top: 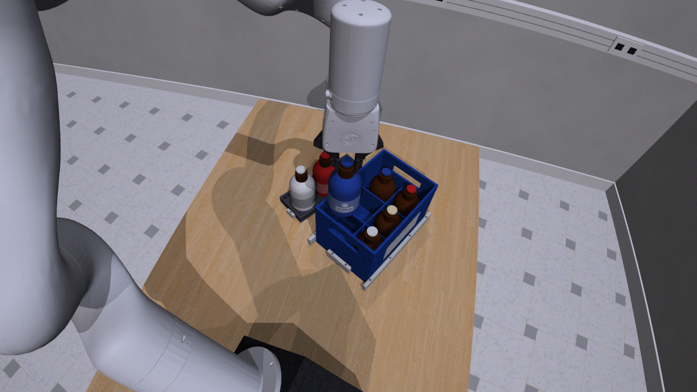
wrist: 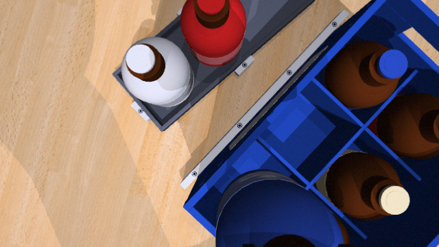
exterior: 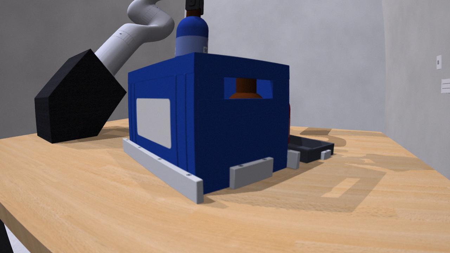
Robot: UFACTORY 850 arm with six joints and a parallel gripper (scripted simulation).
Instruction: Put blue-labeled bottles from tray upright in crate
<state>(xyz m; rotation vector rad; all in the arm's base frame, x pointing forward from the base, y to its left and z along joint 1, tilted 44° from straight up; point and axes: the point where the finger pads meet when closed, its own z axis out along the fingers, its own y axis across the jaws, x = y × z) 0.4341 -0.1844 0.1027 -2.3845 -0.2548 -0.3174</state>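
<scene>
The blue-labeled bottle is 7 cm below my hand. Also, from my hand: white-labeled bottle: 9 cm ahead, 14 cm to the left, 25 cm below; blue crate: 6 cm ahead, 8 cm to the right, 25 cm below; red-labeled bottle: 16 cm ahead, 9 cm to the left, 25 cm below.
</scene>
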